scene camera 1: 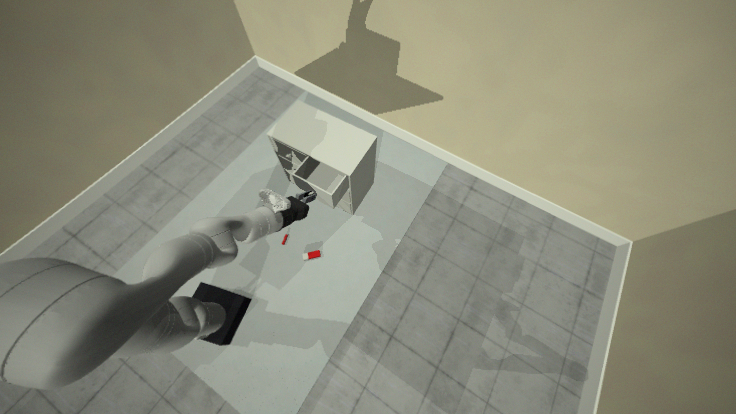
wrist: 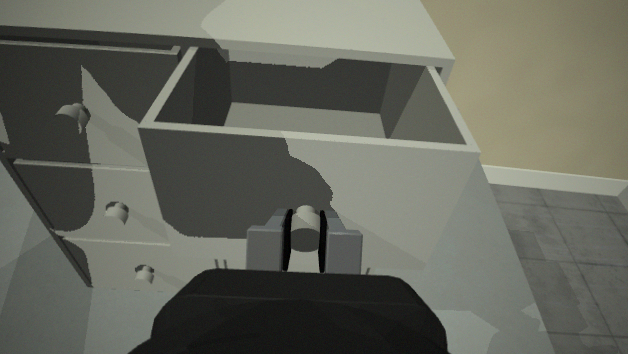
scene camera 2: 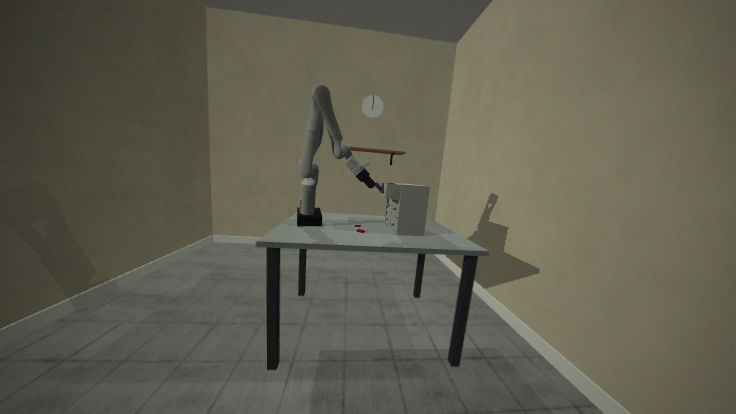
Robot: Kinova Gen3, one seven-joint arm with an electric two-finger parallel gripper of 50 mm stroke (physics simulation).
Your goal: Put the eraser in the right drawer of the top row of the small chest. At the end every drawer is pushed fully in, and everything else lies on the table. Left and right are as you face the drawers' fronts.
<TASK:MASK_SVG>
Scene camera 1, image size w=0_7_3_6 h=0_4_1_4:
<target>small chest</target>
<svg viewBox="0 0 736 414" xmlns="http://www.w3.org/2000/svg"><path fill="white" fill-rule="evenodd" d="M297 100L268 131L267 136L290 182L285 171L286 169L284 169L270 137L349 177L348 191L350 191L352 212L350 214L353 215L374 183L377 136Z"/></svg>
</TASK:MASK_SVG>
